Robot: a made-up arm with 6 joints.
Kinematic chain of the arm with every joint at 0, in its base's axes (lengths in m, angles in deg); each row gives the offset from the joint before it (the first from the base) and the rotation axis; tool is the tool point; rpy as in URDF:
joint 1: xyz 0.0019 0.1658 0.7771 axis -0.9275 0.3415 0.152
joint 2: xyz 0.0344 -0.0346 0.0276 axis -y
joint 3: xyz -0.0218 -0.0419 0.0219 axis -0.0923 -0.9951 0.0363
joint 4: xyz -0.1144 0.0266 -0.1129 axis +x
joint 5: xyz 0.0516 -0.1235 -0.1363 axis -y
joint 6: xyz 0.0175 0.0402 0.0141 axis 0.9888 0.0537 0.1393
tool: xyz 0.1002 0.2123 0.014 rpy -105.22 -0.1 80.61
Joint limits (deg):
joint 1: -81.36..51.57
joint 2: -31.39..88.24
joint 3: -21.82..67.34
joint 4: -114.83..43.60
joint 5: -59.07..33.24
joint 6: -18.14..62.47
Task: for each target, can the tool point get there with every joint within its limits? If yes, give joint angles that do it. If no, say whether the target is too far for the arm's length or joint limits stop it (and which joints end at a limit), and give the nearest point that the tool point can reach.
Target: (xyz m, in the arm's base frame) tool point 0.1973 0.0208 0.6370
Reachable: yes | joints -20.90 53.91 -14.41 -101.27 -10.35 5.79
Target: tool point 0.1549 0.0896 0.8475
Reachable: yes | joints -69.63 -10.07 57.67 2.21 -24.44 43.72
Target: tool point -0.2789 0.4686 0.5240
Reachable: no: joint limits stop it (at a limit: joint 2, joint 3, joint 5, joint 6) | nearest point -0.1949 0.3908 0.5804 | short by 0.128 m
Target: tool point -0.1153 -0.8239 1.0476
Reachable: no: too far | nearest point 0.0450 -0.2470 0.8666 | short by 0.626 m
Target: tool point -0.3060 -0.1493 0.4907
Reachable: no: joint limits stop it (at a limit: joint 3, joint 5, joint 6) | nearest point -0.2111 -0.0535 0.5779 | short by 0.161 m
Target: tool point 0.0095 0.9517 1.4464
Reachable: no: too far | nearest point 0.1265 0.3838 0.9897 | short by 0.738 m
